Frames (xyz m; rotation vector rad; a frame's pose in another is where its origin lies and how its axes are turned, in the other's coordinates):
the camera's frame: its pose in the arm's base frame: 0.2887 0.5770 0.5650 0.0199 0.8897 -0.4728
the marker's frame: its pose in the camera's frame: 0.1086 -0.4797 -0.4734 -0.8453 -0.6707 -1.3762
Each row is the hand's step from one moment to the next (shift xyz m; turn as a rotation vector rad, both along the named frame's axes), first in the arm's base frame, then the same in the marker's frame.
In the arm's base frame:
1: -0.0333 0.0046 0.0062 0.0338 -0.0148 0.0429
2: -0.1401 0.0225 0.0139 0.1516 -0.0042 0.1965
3: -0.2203 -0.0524 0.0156 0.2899 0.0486 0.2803
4: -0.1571 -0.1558 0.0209 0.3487 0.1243 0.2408
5: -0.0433 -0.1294 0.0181 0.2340 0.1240 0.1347
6: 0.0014 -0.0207 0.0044 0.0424 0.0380 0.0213
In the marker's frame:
1: -0.0145 -0.0214 -0.0224 0.0490 -0.0150 0.0241
2: -0.0699 -0.0811 -0.0941 0.1776 -0.0933 0.1461
3: -0.0510 -0.0905 -0.2018 0.2470 -0.1206 0.2990
4: 0.0531 -0.0294 -0.2138 0.1974 -0.0899 0.3847
5: 0.0828 0.0132 -0.1091 0.0888 -0.0530 0.2785
6: 0.0177 0.0045 -0.0107 0.0034 -0.0127 0.0594

